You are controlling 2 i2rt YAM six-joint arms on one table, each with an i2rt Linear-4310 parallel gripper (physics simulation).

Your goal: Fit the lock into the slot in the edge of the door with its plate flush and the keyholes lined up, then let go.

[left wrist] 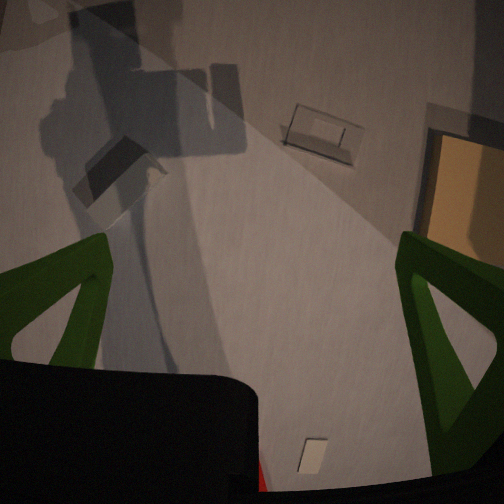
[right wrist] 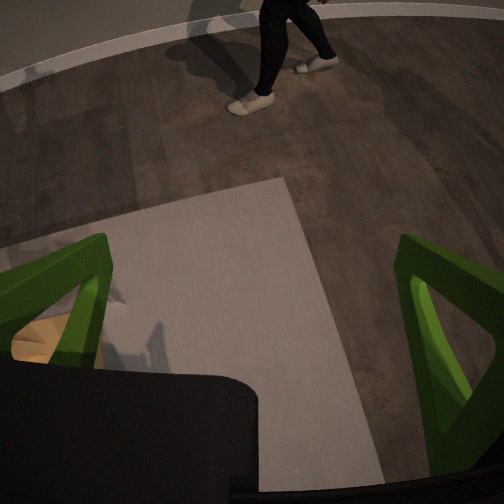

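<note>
In the left wrist view the grey lock (left wrist: 322, 135) lies on the table, far ahead of my fingers and apart from them. The tan door (left wrist: 465, 195) with its dark edge stands at the right, partly behind my right finger. My left gripper (left wrist: 252, 300) is open and empty, well above the table. In the right wrist view my right gripper (right wrist: 252, 300) is open and empty over the table's corner. A bit of the tan door (right wrist: 35, 340) shows through its left finger. The slot and the keyholes are not visible.
A grey block with a dark face (left wrist: 117, 172) sits at the left in shadow. A small white rectangle (left wrist: 312, 455) lies near the bottom. The table's edge (right wrist: 320, 300) runs through the right wrist view, with a person's legs (right wrist: 280, 55) on the floor beyond.
</note>
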